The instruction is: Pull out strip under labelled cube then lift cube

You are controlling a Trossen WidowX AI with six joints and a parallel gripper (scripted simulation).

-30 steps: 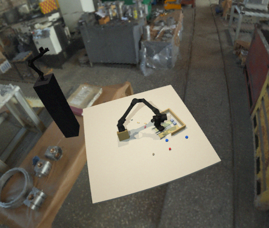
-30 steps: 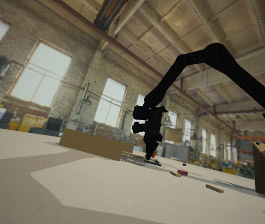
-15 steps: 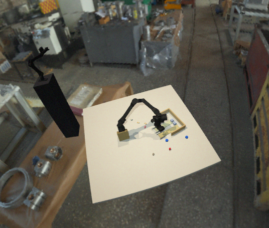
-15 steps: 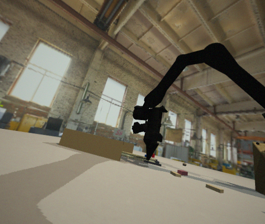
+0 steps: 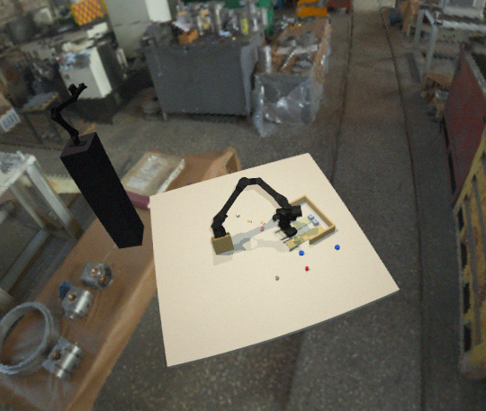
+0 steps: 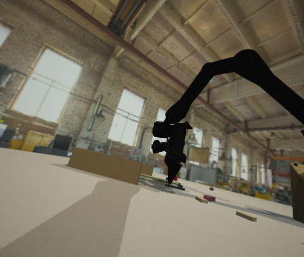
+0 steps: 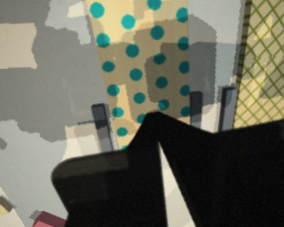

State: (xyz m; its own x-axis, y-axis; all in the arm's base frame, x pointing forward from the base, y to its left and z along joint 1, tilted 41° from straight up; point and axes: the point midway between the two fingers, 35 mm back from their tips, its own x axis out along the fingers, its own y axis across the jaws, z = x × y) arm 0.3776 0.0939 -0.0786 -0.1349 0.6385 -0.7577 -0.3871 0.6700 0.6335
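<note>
The strip lies 9 cm ahead of my gripper tip and 4 cm to the left of it. The rest, counted from my gripper tip: grey piece 31 cm to the right, 11 cm behind.
</note>
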